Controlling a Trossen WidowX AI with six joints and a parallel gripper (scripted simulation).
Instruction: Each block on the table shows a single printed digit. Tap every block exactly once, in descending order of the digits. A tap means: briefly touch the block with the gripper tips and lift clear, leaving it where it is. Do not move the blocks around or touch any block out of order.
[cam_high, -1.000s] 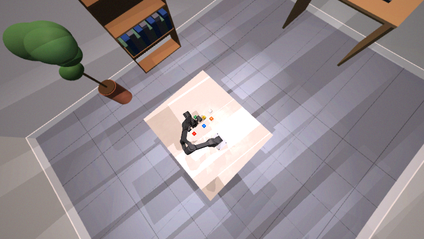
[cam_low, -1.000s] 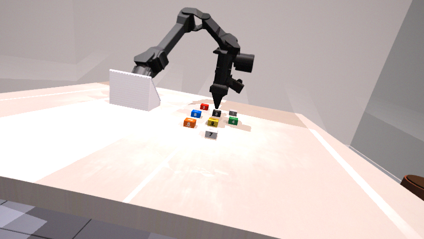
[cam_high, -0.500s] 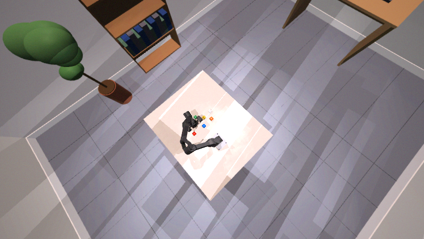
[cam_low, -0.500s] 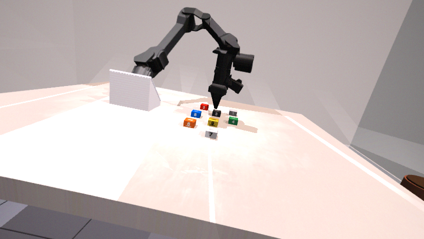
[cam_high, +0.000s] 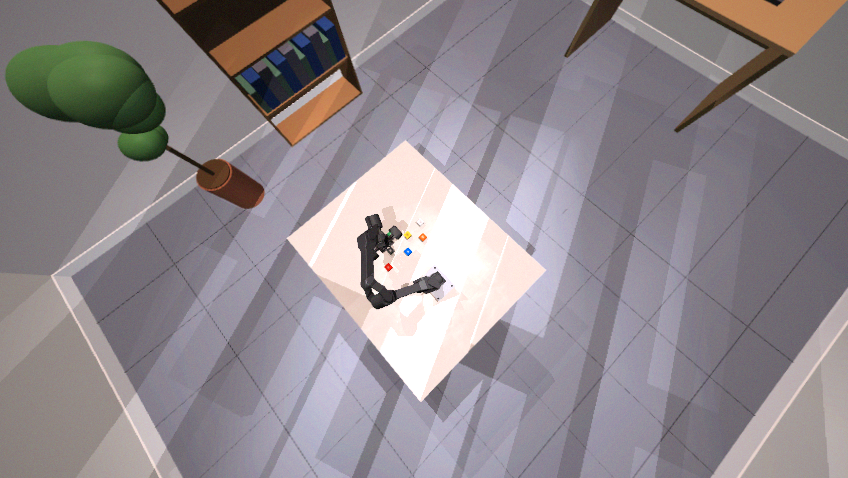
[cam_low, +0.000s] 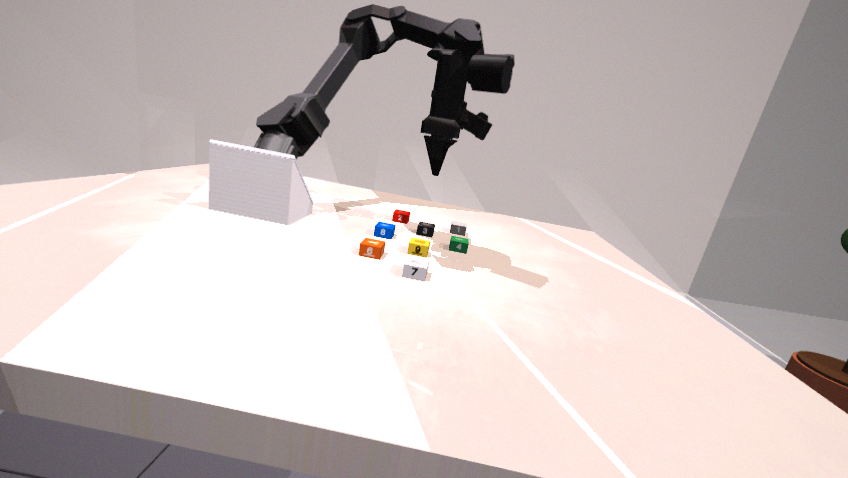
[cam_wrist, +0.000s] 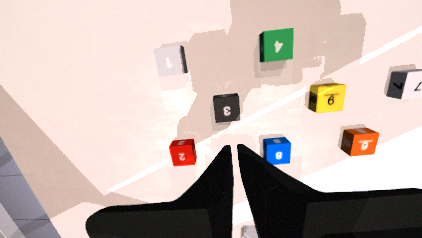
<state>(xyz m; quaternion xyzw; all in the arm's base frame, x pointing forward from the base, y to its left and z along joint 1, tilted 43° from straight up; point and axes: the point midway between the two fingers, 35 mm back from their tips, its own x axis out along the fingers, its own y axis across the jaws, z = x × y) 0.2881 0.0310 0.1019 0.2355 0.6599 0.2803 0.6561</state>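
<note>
The red 2 block lies 11 cm below my gripper tip, 6 cm to the left of it and 6 cm behind it. From my gripper tip the other things lie so: grey 1 block: 11 cm below, 6 cm to the left, 6 cm ahead; then green 4 block: 11 cm below, 7 cm ahead, 6 cm to the right; then black 3 block: 11 cm below.
</note>
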